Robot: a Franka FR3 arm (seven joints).
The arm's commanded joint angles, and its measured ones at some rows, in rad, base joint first. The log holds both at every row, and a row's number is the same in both.
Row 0, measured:
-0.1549, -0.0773, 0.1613, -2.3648, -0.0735, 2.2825, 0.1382
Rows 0 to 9, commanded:
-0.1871, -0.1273, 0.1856, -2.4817, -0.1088, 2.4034, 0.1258
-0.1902, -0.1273, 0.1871, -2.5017, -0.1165, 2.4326, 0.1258
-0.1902, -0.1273, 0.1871, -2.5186, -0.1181, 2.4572, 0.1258
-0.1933, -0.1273, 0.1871, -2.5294, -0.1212, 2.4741, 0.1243
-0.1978, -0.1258, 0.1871, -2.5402, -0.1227, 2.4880, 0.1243
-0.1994, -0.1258, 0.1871, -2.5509, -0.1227, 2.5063, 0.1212
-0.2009, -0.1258, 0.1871, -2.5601, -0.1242, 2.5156, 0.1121
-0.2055, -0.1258, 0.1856, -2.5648, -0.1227, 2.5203, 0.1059
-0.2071, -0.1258, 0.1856, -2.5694, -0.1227, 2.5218, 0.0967
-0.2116, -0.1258, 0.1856, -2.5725, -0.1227, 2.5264, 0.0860
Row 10, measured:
-0.1812, -0.0880, 0.1680, -2.5233, -0.1062, 2.4875, 0.1157
